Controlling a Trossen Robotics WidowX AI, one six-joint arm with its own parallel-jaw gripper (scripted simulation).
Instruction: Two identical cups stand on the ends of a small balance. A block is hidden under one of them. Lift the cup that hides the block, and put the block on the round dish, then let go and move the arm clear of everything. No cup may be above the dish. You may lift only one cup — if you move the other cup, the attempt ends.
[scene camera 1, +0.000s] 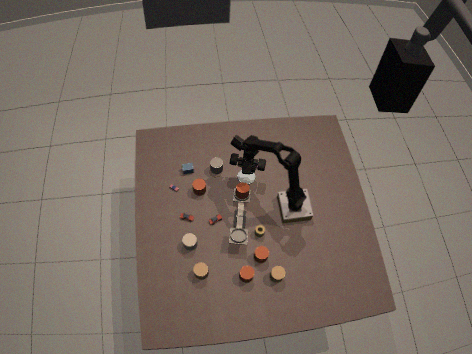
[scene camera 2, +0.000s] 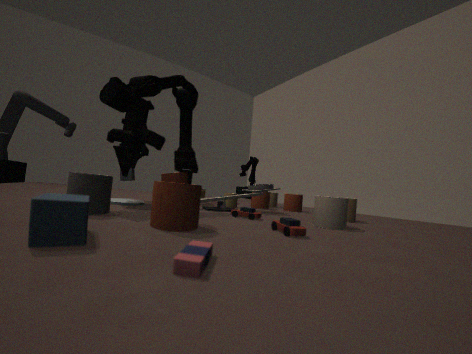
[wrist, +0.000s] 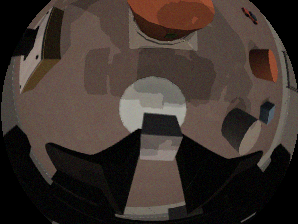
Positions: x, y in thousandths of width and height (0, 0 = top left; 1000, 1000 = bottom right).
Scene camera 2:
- my gripper: 268, 499
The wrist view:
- my gripper: 532, 600
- balance beam: 461, 181
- round dish: 525, 426
